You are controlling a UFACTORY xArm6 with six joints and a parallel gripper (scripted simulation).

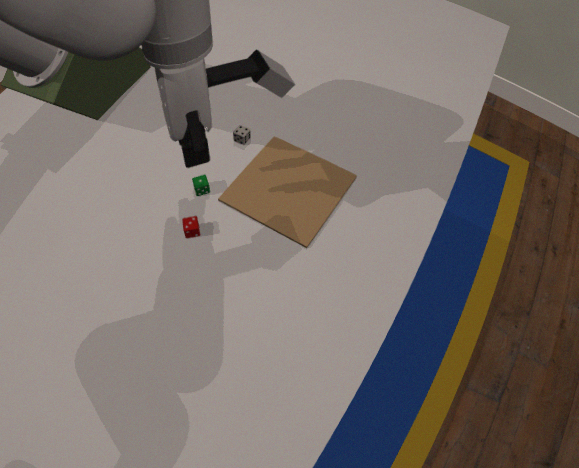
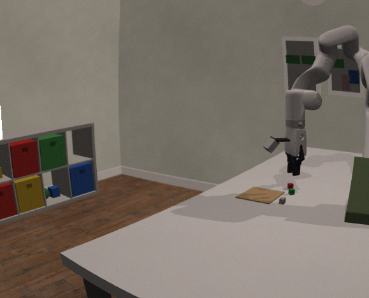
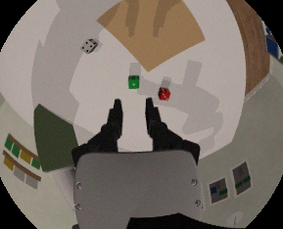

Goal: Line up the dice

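My gripper is now 9 cm above the green die. Also, from my hand: red die 2 cm ahead, 7 cm to the right, 9 cm below; tan mat 11 cm ahead, 5 cm to the left, 10 cm below; white die 1 cm ahead, 11 cm to the left, 9 cm below.
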